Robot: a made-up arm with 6 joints. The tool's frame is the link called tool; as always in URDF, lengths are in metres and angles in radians. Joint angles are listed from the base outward.
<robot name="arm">
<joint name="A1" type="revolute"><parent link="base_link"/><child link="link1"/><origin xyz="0.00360 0.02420 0.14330"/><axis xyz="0 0 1"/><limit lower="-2.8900" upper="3.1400"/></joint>
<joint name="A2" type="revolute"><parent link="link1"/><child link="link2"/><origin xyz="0.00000 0.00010 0.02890"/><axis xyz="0 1 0"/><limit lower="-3.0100" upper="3.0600"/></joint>
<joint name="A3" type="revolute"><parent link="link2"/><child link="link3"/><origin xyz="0.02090 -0.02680 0.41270"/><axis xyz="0 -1 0"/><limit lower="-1.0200" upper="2.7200"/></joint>
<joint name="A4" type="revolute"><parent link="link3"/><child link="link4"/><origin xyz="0.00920 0.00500 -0.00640"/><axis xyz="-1 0 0"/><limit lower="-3.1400" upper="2.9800"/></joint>
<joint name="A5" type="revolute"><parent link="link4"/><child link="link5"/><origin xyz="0.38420 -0.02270 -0.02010"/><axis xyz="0 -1 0"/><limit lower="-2.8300" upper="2.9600"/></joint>
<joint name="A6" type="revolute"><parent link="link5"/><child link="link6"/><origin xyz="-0.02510 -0.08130 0.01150"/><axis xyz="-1 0 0"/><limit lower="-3.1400" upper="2.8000"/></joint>
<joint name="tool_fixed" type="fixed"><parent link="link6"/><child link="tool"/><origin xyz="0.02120 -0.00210 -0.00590" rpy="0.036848 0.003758 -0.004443"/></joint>
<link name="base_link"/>
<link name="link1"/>
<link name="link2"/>
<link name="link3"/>
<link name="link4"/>
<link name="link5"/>
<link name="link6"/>
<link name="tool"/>
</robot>
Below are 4 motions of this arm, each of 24 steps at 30 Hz.
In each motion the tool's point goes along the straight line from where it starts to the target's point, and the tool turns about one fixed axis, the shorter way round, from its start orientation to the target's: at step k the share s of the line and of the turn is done. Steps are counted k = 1, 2, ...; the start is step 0. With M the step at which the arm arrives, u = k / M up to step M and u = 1 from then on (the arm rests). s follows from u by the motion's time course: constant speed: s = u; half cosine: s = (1 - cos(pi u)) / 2; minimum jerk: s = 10 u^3 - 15 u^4 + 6 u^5.
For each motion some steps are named. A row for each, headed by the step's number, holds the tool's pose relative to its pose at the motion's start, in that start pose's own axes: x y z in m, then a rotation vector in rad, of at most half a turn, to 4 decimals.
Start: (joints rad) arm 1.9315 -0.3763 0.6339 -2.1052 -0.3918 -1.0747
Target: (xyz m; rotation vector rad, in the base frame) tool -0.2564 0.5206 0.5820 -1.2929 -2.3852 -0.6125
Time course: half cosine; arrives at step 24
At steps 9, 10, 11, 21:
9: -0.0300 -0.0034 0.1476 -0.0005 -0.2007 0.0308
10: -0.0360 -0.0041 0.1773 -0.0006 -0.2410 0.0370
11: -0.0422 -0.0048 0.2080 -0.0008 -0.2827 0.0434
21: -0.0935 -0.0106 0.4601 -0.0017 -0.6254 0.0960

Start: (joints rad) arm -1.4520 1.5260 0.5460 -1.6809 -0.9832 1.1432
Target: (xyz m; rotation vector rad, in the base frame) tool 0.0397 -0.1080 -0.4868 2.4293 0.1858 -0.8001
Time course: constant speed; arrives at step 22
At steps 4, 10, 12, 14, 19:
4: -0.0057 -0.0409 -0.0773 0.1807 0.0259 -0.0499
10: -0.0141 -0.1023 -0.1932 0.4517 0.0648 -0.1248
12: -0.0170 -0.1228 -0.2319 0.5420 0.0778 -0.1498
14: -0.0198 -0.1432 -0.2705 0.6324 0.0907 -0.1748
19: -0.0269 -0.1944 -0.3671 0.8582 0.1232 -0.2372

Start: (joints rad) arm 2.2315 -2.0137 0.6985 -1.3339 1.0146 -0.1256
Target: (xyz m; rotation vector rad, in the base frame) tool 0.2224 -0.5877 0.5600 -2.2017 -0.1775 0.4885
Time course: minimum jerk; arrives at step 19
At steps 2, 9, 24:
2: -0.0021 -0.0025 -0.0016 -0.0033 -0.0037 0.0018
9: -0.0971 -0.1141 -0.0727 -0.1480 -0.1681 0.0817
24: -0.2153 -0.2531 -0.1614 -0.3284 -0.3729 0.1813

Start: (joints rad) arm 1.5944 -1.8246 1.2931 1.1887 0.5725 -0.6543
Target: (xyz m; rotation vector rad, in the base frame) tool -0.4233 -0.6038 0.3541 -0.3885 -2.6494 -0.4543
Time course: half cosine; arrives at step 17
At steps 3, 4, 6, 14, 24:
3: 0.0035 0.0480 -0.0020 0.0020 -0.0009 0.1052
4: 0.0062 0.0836 -0.0035 0.0034 -0.0016 0.1833
6: 0.0131 0.1775 -0.0073 0.0073 -0.0034 0.3893
14: 0.0437 0.5924 -0.0245 0.0243 -0.0113 1.2996
24: 0.0472 0.6404 -0.0265 0.0263 -0.0123 1.4048

